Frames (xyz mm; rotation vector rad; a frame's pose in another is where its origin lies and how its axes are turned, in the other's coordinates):
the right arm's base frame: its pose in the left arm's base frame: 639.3 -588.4 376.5 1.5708 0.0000 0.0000
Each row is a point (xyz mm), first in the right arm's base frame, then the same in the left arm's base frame.
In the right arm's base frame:
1: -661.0 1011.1 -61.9
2: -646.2 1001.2 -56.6
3: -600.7 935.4 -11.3
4: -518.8 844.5 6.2
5: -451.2 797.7 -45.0
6: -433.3 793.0 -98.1
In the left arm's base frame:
1: -21.7 -526.5 1387.6
2: -6.9 -531.8 1377.7
3: 38.6 -577.1 1311.9
4: 120.5 -594.6 1221.0
5: 188.1 -543.4 1174.2
6: 206.0 -490.3 1169.5

